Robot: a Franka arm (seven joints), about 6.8 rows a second.
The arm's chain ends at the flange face. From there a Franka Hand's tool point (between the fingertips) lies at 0.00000 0.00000 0.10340 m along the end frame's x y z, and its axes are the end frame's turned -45 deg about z.
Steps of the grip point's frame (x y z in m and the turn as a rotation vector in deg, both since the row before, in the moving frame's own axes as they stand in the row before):
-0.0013 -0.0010 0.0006 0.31 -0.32 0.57
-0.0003 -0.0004 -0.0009 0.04 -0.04 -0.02
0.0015 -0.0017 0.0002 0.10 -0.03 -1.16
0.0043 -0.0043 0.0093 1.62 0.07 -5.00
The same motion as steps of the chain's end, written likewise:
-0.0008 0.0002 0.0006 -0.01 -0.45 0.57
-0.0004 -0.0001 -0.0009 0.00 -0.06 -0.02
0.0000 -0.0022 0.0002 0.05 -0.09 -1.16
0.0021 -0.0040 0.0093 1.20 -1.10 -5.00

